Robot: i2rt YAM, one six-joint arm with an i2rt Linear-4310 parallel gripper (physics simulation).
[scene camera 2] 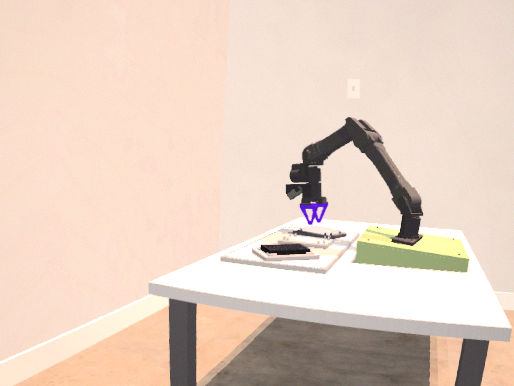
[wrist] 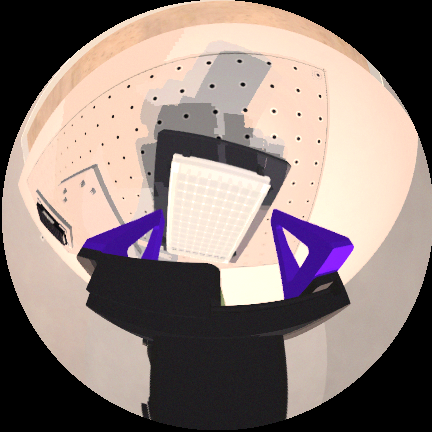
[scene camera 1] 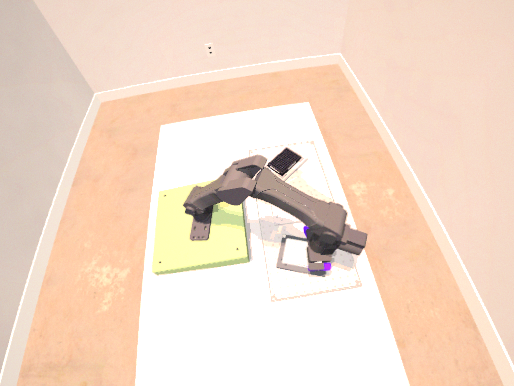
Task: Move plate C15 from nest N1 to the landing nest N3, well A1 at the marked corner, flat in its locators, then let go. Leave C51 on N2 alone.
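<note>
A white gridded plate (scene camera 1: 296,251) (scene camera 2: 318,230) (wrist: 216,210) lies in the dark-framed nest (scene camera 1: 291,269) (wrist: 192,142). My gripper (scene camera 1: 317,249) (scene camera 2: 314,222) (wrist: 217,214) is open, above this plate, fingers pointing down. In the wrist view the fingertips stand either side of the plate's near part, with nothing held. A black plate (scene camera 1: 285,161) (scene camera 2: 285,248) (wrist: 51,223) sits on a light nest (scene camera 2: 287,256) farther along the board. Between them is a light nest (scene camera 2: 300,242) (wrist: 92,205) with small locators and no plate. Plate and nest labels and the marked corner cannot be read.
The nests stand on a perforated board (scene camera 1: 285,292) (scene camera 2: 240,258) (wrist: 297,127) on the white table (scene camera 1: 250,340) (scene camera 2: 345,295). The arm's base stands on a yellow-green block (scene camera 1: 175,250) (scene camera 2: 415,260) beside the board. The arm crosses over the board in scene camera 1.
</note>
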